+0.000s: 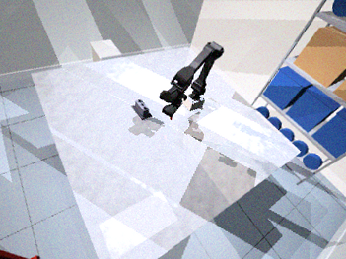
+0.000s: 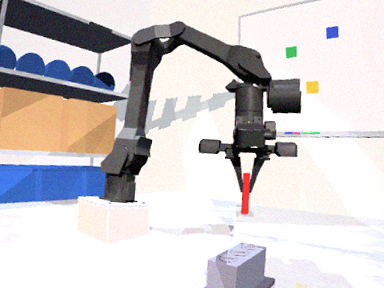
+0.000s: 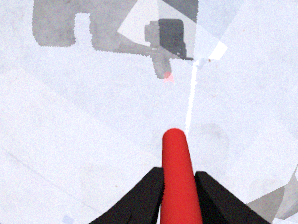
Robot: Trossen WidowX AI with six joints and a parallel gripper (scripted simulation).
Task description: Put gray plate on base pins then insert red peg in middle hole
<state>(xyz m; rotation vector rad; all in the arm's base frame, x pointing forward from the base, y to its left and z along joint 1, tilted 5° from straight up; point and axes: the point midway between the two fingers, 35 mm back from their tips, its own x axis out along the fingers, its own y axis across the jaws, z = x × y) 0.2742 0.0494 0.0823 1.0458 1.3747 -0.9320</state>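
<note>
Now: the gray plate 60 mm ahead of my gripper tip, 190 mm to the right of it and 70 mm below it. From my gripper tip the other things lie so: base: 50 mm ahead, 190 mm to the right, 110 mm below; red peg: right at my gripper tip.
</note>
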